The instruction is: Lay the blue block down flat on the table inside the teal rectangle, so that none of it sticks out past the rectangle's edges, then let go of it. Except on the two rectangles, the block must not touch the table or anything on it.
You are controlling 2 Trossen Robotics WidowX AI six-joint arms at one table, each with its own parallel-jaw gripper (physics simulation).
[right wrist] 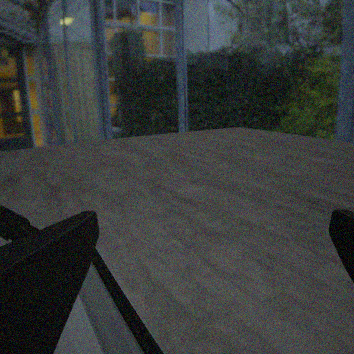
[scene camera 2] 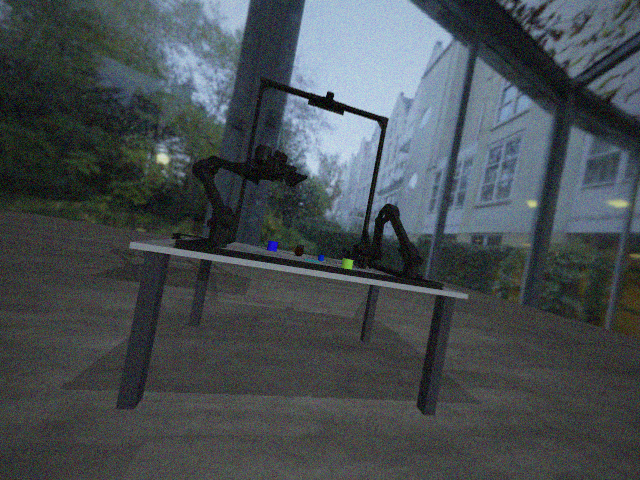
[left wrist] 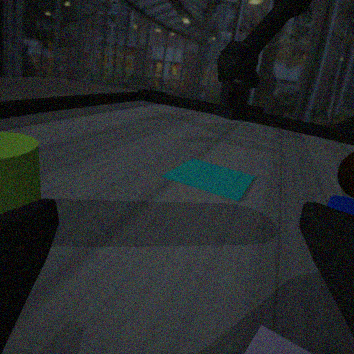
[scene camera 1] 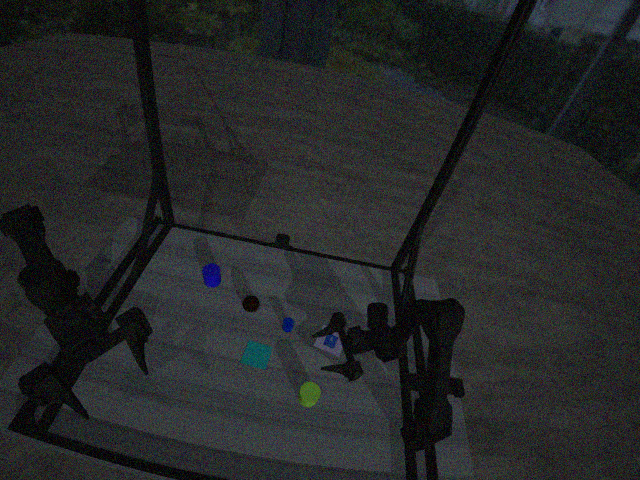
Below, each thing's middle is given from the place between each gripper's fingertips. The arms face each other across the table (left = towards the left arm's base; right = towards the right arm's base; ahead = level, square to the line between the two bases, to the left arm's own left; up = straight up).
The green cylinder (left wrist: 27, 178) is 110 mm ahead of my left hand, 20 mm below it and 10 mm to the left of it. Also, from my left hand: teal rectangle (left wrist: 220, 180) (150 mm to the right, 40 mm below, 40 mm ahead).
Right now my right hand is 34 cm above the teal rectangle, 27 cm past it and 12 cm to the right of it. From my right hand the other things lie so: green cylinder 32 cm below, 28 cm to the left, 20 cm behind.
